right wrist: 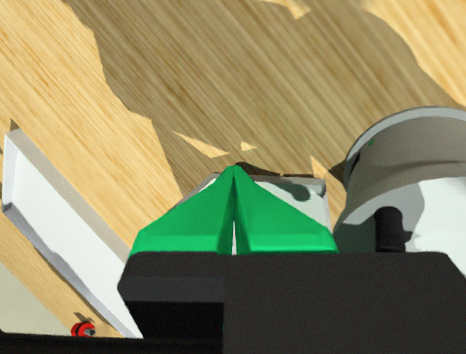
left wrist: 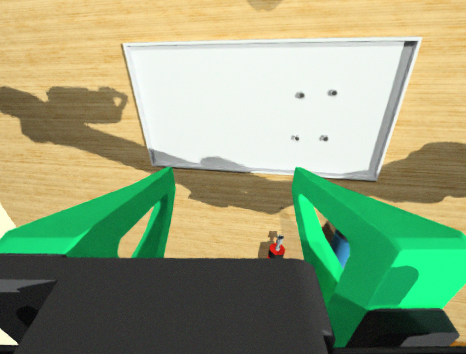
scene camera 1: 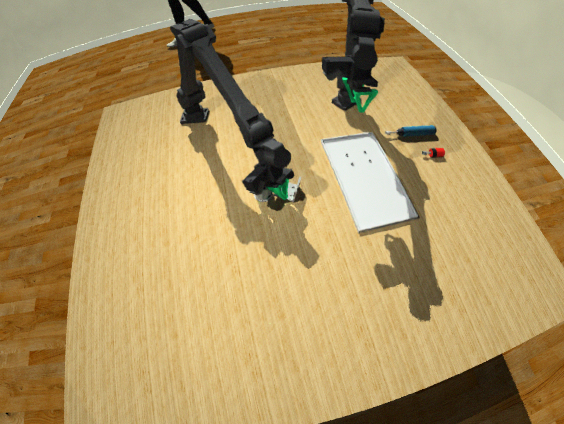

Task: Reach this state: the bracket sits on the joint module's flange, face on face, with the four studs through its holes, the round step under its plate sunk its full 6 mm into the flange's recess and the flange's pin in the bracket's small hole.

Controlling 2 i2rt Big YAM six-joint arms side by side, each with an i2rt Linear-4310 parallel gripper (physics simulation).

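Pixels of known places: left gripper, fingertip midpoint: (left wrist: 233,177) (scene camera 1: 357,107); right gripper, fingertip midpoint: (right wrist: 233,176) (scene camera 1: 285,198); left arm's base, link origin: (scene camera 1: 346,101); right arm's base, link origin: (scene camera 1: 194,117).
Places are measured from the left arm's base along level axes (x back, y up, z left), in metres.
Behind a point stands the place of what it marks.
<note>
The pale grey bracket (scene camera 1: 293,191) {z -0.525, x -0.243, y 0.011 m} (right wrist: 316,206) {z -0.576, x -0.212, y 0.020 m} is on the table beside the joint module, apart from its flange; in the right wrist view the fingers cover much of it. The round white-grey joint module (scene camera 1: 261,196) {z -0.624, x -0.200, y 0.026 m} (right wrist: 425,152) {z -0.625, x -0.199, y 0.039 m} stands to the right in the right wrist view, partly hidden by the gripper body; its studs and pin cannot be made out. My right gripper (scene camera 1: 286,196) {z -0.568, x -0.255, y 0.020 m} (right wrist: 233,176) {z -0.568, x -0.255, y 0.020 m} is shut, its tips together right at the bracket with nothing seen between them. My left gripper (scene camera 1: 359,97) {z -0.333, x -0.309, y 0.311 m} (left wrist: 233,177) {z -0.333, x -0.309, y 0.311 m} is open and empty, raised beyond the tray's far end in the scene view.
A shallow white tray (scene camera 1: 385,200) {z -0.308, x -0.471, y 0.004 m} (left wrist: 215,100) {z -0.329, x -0.411, y 0.004 m} (right wrist: 50,215) {z -0.349, x -0.476, y 0.004 m} holds several small screws. A blue-handled screwdriver (scene camera 1: 419,131) {z 0.068, x -0.353, y 0.032 m} (left wrist: 341,247) {z 0.028, x -0.317, y 0.040 m} and a short red driver (scene camera 1: 436,152) {z 0.024, x -0.470, y 0.030 m} (left wrist: 276,251) {z 0.016, x -0.452, y 0.025 m} (right wrist: 82,330) {z 0.013, x -0.457, y 0.021 m} lie to its right in the scene view. A person's legs show behind the table.
</note>
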